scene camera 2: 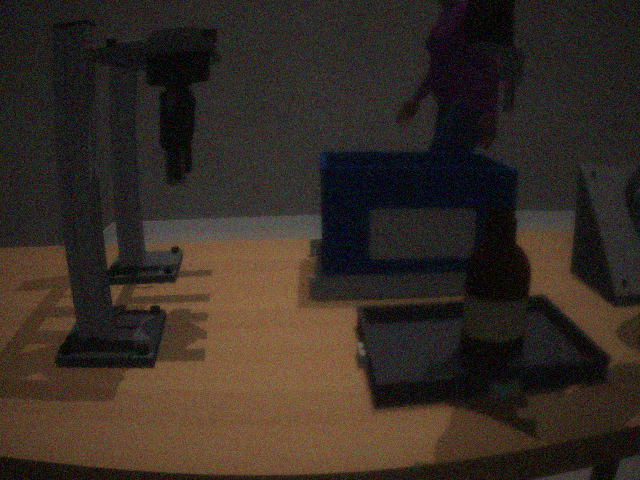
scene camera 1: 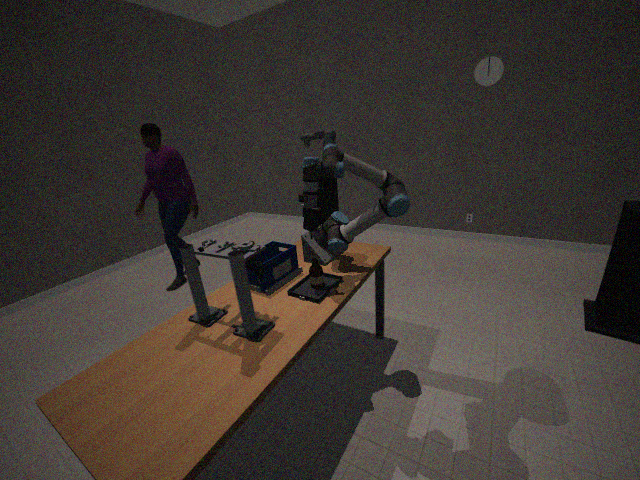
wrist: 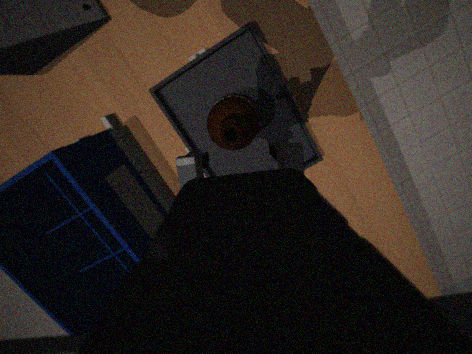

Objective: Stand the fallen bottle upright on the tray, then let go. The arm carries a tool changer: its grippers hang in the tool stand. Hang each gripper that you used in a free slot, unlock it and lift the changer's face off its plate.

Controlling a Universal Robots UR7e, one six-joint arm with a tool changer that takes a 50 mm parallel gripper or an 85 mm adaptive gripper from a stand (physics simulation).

I see a brown bottle [scene camera 2: 497,283] and a gripper [wrist: 271,208].
The brown bottle is seen too in the wrist view [wrist: 232,124].
